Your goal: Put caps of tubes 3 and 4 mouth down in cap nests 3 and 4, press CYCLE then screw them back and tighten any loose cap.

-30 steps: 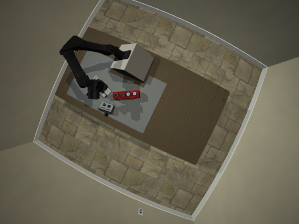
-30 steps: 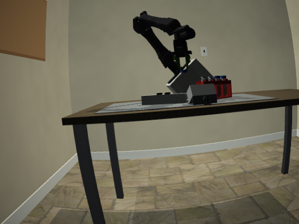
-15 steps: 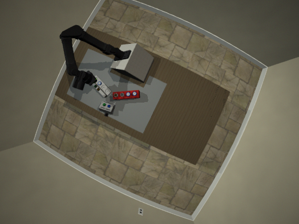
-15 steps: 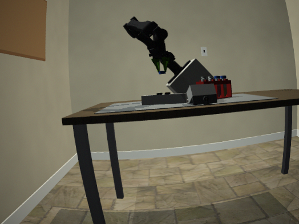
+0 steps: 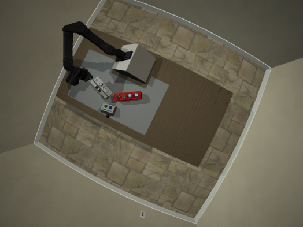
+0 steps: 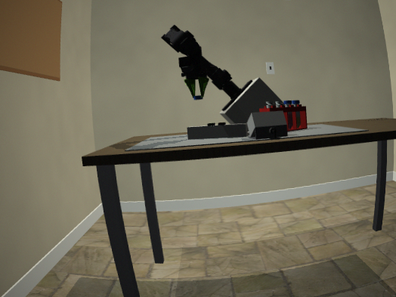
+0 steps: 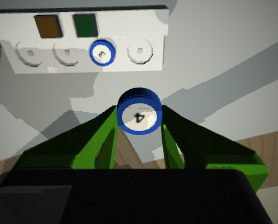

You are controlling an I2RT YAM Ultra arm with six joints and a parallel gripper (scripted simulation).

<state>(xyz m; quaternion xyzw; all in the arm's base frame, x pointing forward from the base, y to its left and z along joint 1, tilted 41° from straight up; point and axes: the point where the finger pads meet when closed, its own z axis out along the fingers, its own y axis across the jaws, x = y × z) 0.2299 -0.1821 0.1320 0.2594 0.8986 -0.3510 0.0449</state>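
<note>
Right now the cap 3 is 3 cm ahead of my hand, 4 cm to the left of it and 15 cm below it. Round my hand: blue key: 20 cm ahead, 21 cm to the left, 10 cm below; cap 4: 1 cm below; green key: 20 cm ahead, 17 cm to the left, 10 cm below.
</note>
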